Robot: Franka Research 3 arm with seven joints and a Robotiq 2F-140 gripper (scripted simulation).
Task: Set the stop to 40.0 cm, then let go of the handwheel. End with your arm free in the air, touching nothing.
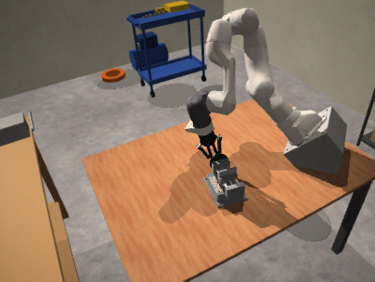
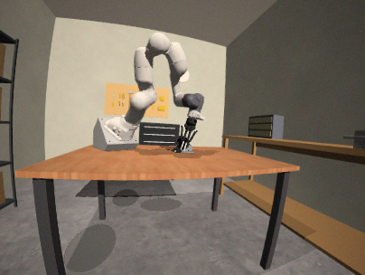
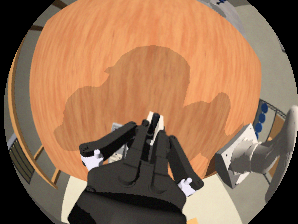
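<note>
Right now my hand is 2 cm to the right of the handwheel and 1 cm above it.
</note>
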